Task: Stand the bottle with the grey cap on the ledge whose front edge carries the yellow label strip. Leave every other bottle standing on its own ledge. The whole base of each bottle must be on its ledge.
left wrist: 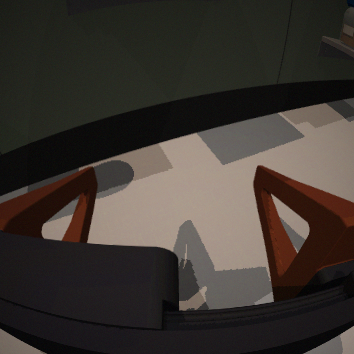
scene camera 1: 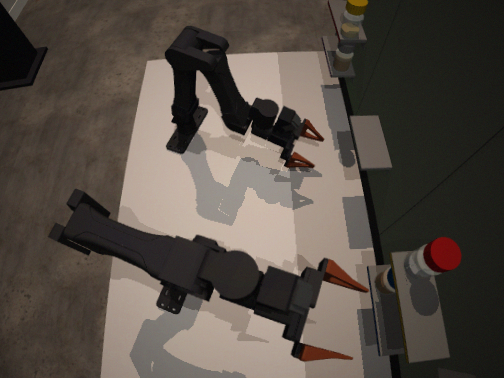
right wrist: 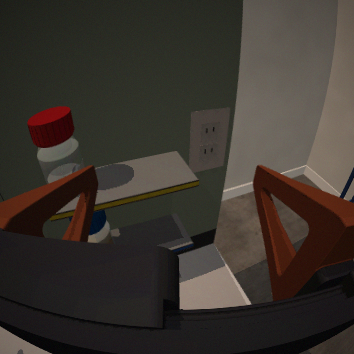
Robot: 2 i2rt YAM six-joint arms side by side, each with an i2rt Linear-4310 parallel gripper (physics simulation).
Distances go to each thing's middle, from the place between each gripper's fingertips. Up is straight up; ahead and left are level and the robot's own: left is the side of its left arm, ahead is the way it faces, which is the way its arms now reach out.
The blue-strip ledge [scene camera 1: 390, 339] is 100 mm ahead of my left hand, 440 mm to the right of it and 50 mm above it. The rest, counted from my left hand: red-capped bottle [scene camera 1: 441, 255]: 110 mm ahead, 370 mm to the right, 250 mm above.
Right now my right hand is 160 mm short of the red-capped bottle, 90 mm to the right of it and 50 mm above it. Also, from my right hand: blue-strip ledge (150 mm ahead, 20 mm to the left, 250 mm below).
